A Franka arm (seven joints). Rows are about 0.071 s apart.
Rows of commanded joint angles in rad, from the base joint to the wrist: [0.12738 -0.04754 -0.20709 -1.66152 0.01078 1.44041 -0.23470]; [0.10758 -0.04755 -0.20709 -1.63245 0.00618 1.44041 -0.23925]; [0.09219 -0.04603 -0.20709 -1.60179 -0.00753 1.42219 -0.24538]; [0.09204 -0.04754 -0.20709 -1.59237 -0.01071 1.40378 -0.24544]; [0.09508 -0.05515 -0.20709 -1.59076 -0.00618 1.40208 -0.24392]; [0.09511 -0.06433 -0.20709 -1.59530 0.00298 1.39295 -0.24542]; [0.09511 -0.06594 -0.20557 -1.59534 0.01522 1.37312 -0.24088]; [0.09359 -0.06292 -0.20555 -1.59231 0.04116 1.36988 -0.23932]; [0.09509 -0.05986 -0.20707 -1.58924 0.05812 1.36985 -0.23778]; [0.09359 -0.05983 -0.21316 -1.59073 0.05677 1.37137 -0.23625]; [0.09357 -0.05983 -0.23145 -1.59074 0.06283 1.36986 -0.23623]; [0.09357 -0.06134 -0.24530 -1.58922 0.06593 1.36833 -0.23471]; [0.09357 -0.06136 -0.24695 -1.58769 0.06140 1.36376 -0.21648]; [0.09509 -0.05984 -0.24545 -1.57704 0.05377 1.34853 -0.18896]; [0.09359 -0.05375 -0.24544 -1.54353 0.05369 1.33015 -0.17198]
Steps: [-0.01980 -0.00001 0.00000 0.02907 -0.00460 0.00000 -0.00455]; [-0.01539 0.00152 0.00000 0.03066 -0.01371 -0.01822 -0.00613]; [-0.00015 -0.00151 0.00000 0.00942 -0.00318 -0.01841 -0.00006]; [0.00304 -0.00761 0.00000 0.00161 0.00453 -0.00170 0.00152]; [0.00003 -0.00918 0.00000 -0.00454 0.00916 -0.00913 -0.00150]; [0.00000 -0.00161 0.00152 -0.00004 0.01224 -0.01983 0.00454]; [-0.00152 0.00302 0.00002 0.00303 0.02594 -0.00324 0.00156]; [0.00150 0.00306 -0.00152 0.00307 0.01696 -0.00003 0.00154]; [-0.00150 0.00003 -0.00609 -0.00149 -0.00135 0.00152 0.00153]; [-0.00002 0.00000 -0.01829 -0.00001 0.00606 -0.00151 0.00002]; [0.00000 -0.00151 -0.01385 0.00152 0.00310 -0.00153 0.00152]; [0.00000 -0.00002 -0.00165 0.00153 -0.00453 -0.00457 0.01823]; [0.00152 0.00152 0.00150 0.01065 -0.00763 -0.01523 0.02752]; [-0.00150 0.00609 0.00001 0.03351 -0.00008 -0.01838 0.01698]
